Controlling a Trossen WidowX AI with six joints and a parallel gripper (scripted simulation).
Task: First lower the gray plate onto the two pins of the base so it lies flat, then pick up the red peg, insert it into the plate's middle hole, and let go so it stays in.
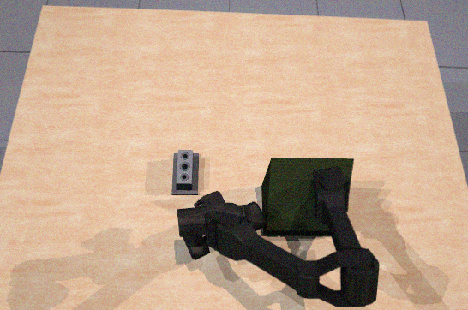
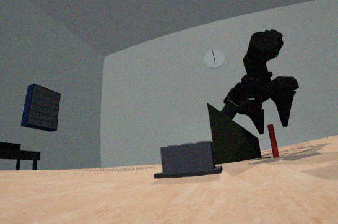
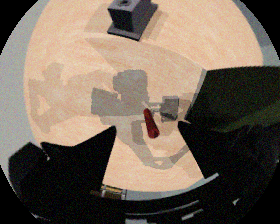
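Right now the red peg is 20 mm below my gripper tip. Round my gripper tip: base 80 mm ahead, 200 mm to the right, 50 mm below; then gray plate 80 mm ahead, 200 mm to the right, 20 mm below.
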